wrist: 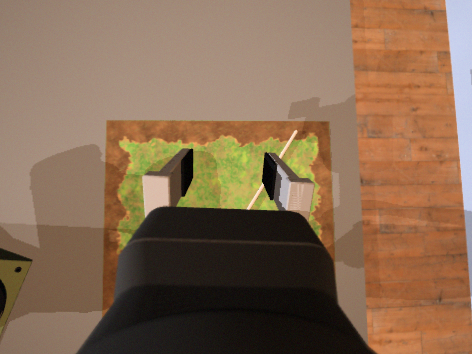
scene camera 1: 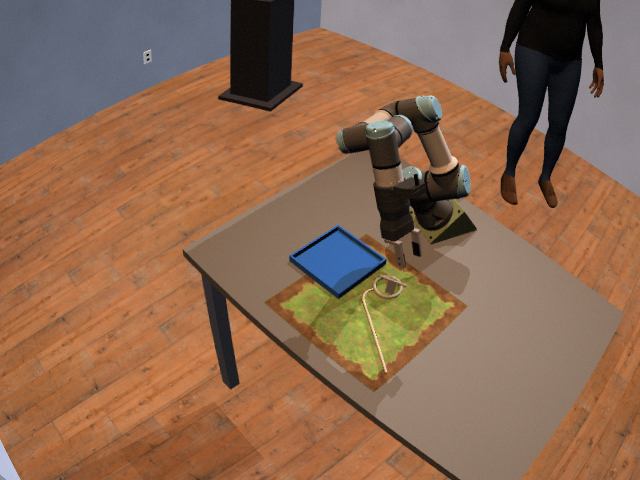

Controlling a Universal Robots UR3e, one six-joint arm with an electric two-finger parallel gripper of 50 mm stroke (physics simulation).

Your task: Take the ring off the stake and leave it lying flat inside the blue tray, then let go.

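Places are measured from the arm's base along level axes (x left, y back, z up), in millimetres.
Pixels of known places: gripper, fingertip midpoint: [wrist: 228, 165] [scene camera 1: 409, 260]; arm's base at its link origin: [scene camera 1: 435, 211].
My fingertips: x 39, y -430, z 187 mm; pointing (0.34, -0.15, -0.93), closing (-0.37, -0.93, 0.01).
Ahead of a thing's pixels: the offset from my fingertips to its top centre. "spot": to the spot under its first point. Level surfaces: height alone.
The pale, rope-like ring @(spot: dx -58, dy +77, dz -232 mm) [scene camera 1: 386, 296] lies on the patterned mat around a short, dark grey-brown block @(dx -58, dy +109, dz -191 mm) [scene camera 1: 390, 286], which looks like the stake. A thin pale tail [scene camera 1: 374, 330] [wrist: 288, 143] bends away from beside the ring to the mat's near corner. The blue tray @(dx -231, dy +137, dz -220 mm) [scene camera 1: 330, 258] is square and low-walled, and lies left of the ring over the mat's edge. My gripper [scene camera 1: 408, 260] [wrist: 228, 165] is open and empty, pointing down above the mat, behind and slightly right of the ring in the scene view. The ring and the tray do not show in the wrist view.
The green-and-brown mat @(dz -241 mm) [scene camera 1: 431, 330] [wrist: 117, 129] lies on the grey-brown table @(dz -241 mm) [scene camera 1: 527, 330] [wrist: 200, 60]. The arm's olive base mount [scene camera 1: 460, 229] [wrist: 15, 282] stands behind the gripper. A person [scene camera 1: 547, 93] and a black pedestal [scene camera 1: 261, 51] stand beyond the table.
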